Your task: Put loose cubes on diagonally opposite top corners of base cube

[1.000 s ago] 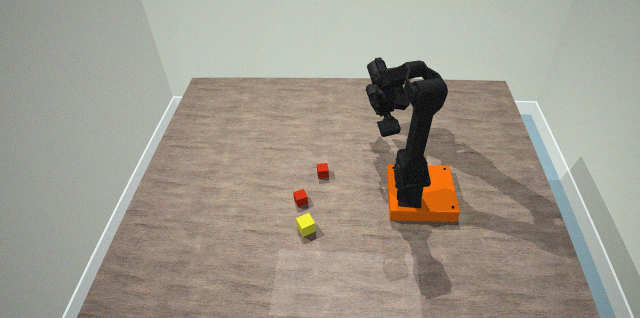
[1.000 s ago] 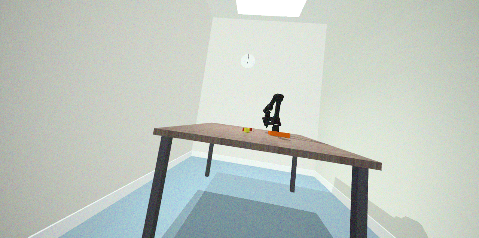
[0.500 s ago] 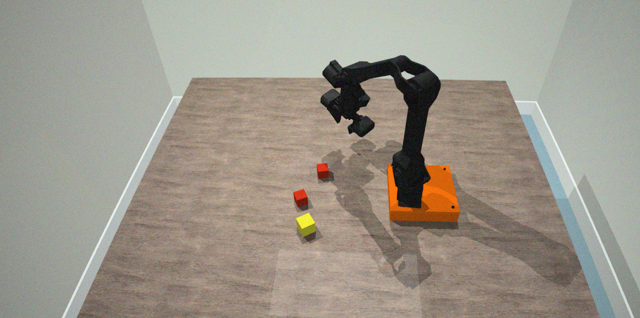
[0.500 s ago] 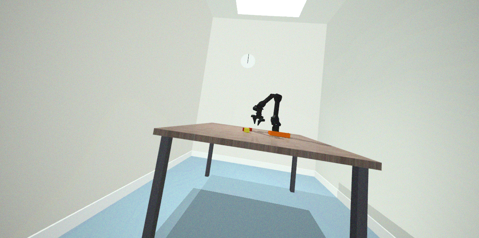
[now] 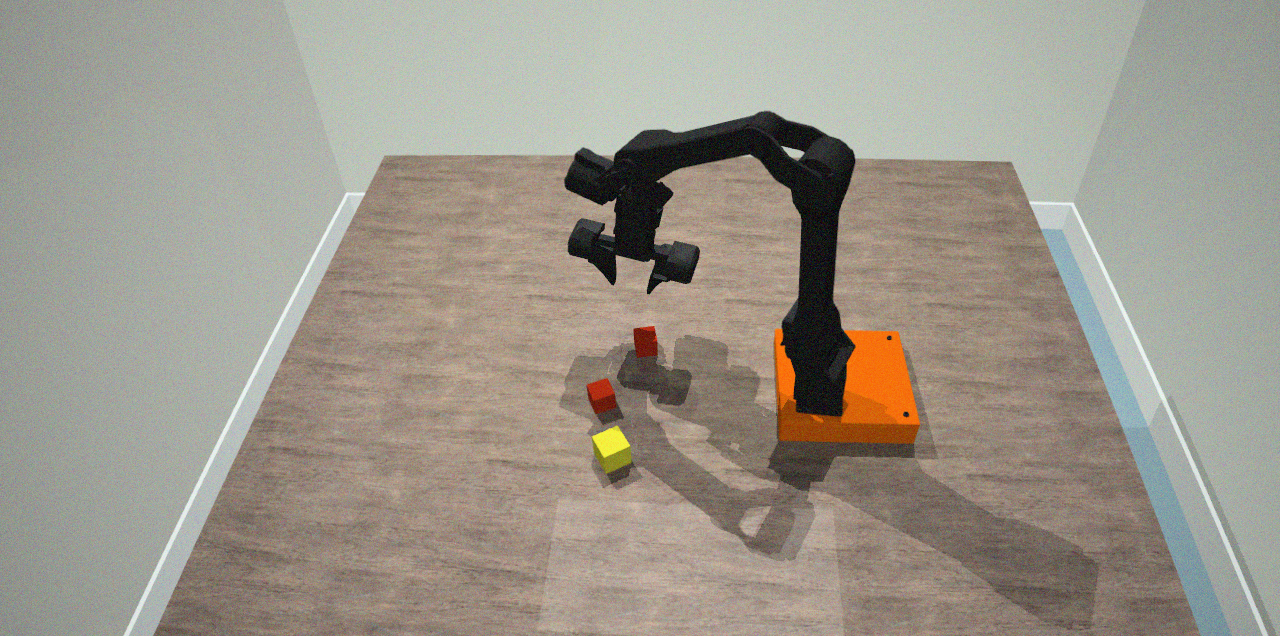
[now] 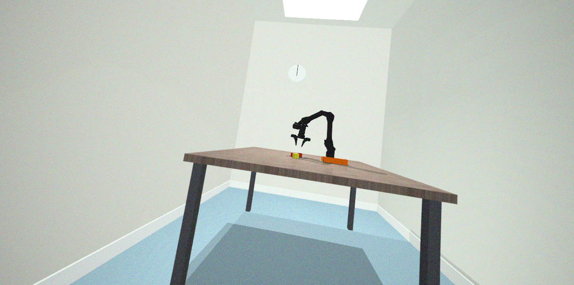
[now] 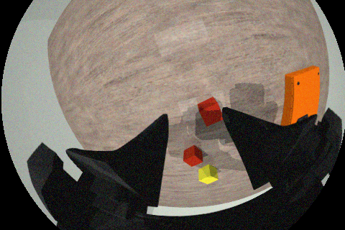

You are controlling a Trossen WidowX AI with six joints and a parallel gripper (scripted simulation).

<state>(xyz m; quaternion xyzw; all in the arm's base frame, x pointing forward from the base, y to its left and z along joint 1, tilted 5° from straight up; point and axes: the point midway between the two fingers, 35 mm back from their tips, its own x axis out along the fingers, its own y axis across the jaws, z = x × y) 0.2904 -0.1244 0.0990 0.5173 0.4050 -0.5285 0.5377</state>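
My gripper tip is 250 mm to the right of the yellow base cube, 70 mm above it and 20 mm past it.
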